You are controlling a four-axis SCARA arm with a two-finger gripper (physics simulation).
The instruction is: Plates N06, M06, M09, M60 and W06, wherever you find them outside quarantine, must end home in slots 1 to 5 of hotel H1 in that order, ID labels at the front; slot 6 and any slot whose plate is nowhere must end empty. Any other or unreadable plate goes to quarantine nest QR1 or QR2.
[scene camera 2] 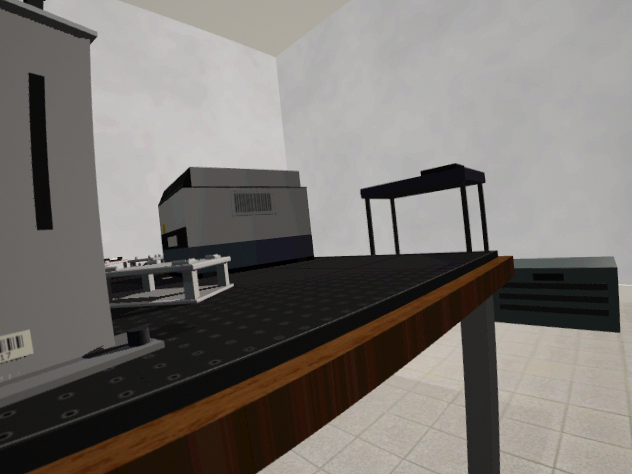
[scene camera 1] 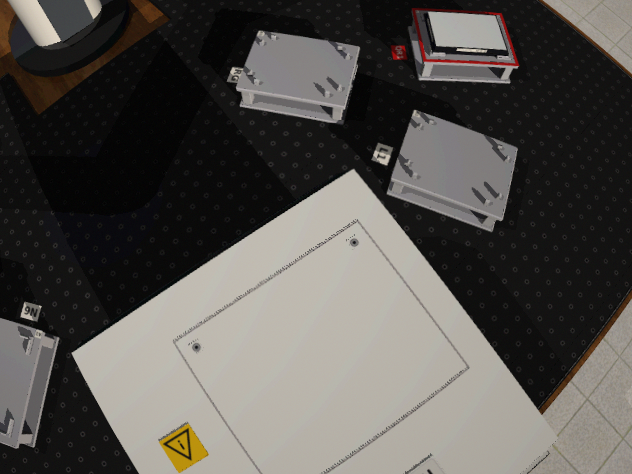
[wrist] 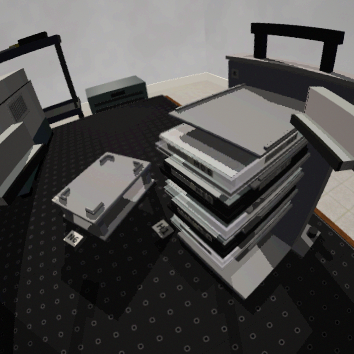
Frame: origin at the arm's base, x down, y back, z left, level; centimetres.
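Seen in the pictures: gripper, fingertip midpoint: (wrist: 162, 114); arm's base, origin of the base link: (scene camera 1: 70, 27).
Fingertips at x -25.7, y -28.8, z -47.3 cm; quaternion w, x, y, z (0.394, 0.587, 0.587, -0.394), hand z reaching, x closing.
Observation:
Pixels of each thing's top centre, then the offset from my fingertips to it.
- pale plate, middle of its top: (wrist: 241, 124) dx +4.2, dy -3.2, dz -8.0 cm
- dark-edged plate, middle of its top: (wrist: 239, 149) dx +6.8, dy -3.2, dz -8.0 cm
- Nest N6, middle of its top: (scene camera 2: 163, 260) (wrist: 99, 177) dx +18.8, dy -23.4, dz +6.4 cm
- Nest QR1, middle of its top: (scene camera 1: 466, 33) dx +18.8, dy -27.9, dz +93.9 cm
- plate with a white top, middle of its top: (scene camera 1: 467, 30) dx +18.0, dy -27.9, dz +93.9 cm
- Nests RG, middle of its top: (scene camera 1: 299, 61) dx +18.4, dy -15.7, dz +68.7 cm
- L1, middle of its top: (scene camera 1: 459, 158) (scene camera 2: 157, 254) dx +18.4, dy -42.5, dz +74.2 cm
- large pale device, middle of its top: (scene camera 1: 311, 410) (scene camera 2: 227, 180) dx -0.8, dy -53.3, dz +37.5 cm
My gripper (wrist: 162, 114) is open and empty, its fingers at the left and right edges of the wrist view. Hotel H1 (wrist: 240, 116) (scene camera 2: 66, 153) stands at the right in the wrist view, between and beyond the fingers. Several plates are stacked on its shelves, among them a pale plate (wrist: 222, 173) near the top and a dark-edged plate (wrist: 192, 184) under it. Their front labels are too blurred to read. Nest N6 (wrist: 102, 180) (scene camera 1: 15, 362) bears no plate. Nest QR1 (scene camera 1: 464, 62) holds a plate with a white top (scene camera 1: 467, 31). Nests RG (scene camera 1: 301, 66) and L1 (scene camera 1: 456, 163) bear no plate.
A large pale device (scene camera 1: 316, 316) (scene camera 2: 270, 219) (wrist: 12, 100) stands near the nests. The arm's base (scene camera 1: 71, 51) is at the top left of scene camera 1. A black stand (scene camera 2: 423, 182) and a dark green cabinet (scene camera 2: 566, 301) (wrist: 117, 95) are beyond the table edge (scene camera 2: 357, 352).

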